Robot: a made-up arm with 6 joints.
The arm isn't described. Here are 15 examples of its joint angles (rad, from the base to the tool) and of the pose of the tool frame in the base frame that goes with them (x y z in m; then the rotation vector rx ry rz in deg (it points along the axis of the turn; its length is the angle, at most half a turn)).
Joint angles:
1: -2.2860 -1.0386 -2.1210 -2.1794 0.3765 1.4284
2: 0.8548 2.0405 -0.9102 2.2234 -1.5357 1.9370
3: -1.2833 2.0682 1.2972 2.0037 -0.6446 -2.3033
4: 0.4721 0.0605 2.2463 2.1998 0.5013 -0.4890
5: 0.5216 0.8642 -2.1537 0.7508 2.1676 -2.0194
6: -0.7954 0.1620 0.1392 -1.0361 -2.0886 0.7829
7: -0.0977 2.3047 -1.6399 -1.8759 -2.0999 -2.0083
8: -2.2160 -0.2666 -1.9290 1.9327 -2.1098 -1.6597
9: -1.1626 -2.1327 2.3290 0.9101 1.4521 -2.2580
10: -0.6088 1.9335 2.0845 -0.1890 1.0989 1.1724
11: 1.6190 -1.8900 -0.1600 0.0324 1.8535 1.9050
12: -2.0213 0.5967 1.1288 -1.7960 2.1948 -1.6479
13: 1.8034 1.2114 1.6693 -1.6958 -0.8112 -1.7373
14: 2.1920 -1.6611 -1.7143 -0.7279 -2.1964 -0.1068
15: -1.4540 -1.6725 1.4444 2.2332 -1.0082 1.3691
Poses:
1: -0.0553 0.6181 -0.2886 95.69 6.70 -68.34
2: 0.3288 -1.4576 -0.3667 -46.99 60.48 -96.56
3: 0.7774 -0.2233 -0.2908 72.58 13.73 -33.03
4: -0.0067 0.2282 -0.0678 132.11 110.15 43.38
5: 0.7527 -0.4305 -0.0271 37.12 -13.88 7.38
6: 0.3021 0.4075 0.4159 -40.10 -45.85 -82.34
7: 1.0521 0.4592 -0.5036 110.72 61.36 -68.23
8: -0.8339 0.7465 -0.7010 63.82 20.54 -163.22
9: -0.0615 0.0947 0.0018 68.94 7.10 -81.92
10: 0.2131 -0.2082 -0.0692 11.80 -47.07 -128.76
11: 0.1309 -0.6617 0.6025 -78.27 -75.37 -100.85
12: -0.1917 0.0212 -0.1417 -148.95 -20.35 31.15
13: 0.6974 -0.1771 -0.2521 13.01 21.87 -5.89
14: -0.3593 -0.0639 0.1344 -35.10 -91.82 46.79
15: -0.5086 -0.3577 0.5892 -47.17 -31.17 -135.89
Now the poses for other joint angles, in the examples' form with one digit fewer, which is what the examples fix.
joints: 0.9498 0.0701 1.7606 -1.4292 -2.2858 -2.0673
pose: 0.141 -0.205 0.528 71.2 -113.4 45.7
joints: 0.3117 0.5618 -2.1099 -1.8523 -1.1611 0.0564
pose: 0.637 -0.183 0.716 92.7 -45.1 92.5
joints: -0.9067 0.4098 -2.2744 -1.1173 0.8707 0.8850
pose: 0.449 0.183 -0.065 -82.6 53.3 -18.2
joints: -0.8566 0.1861 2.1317 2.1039 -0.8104 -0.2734
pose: -0.316 -0.220 -0.496 -43.0 131.8 38.0
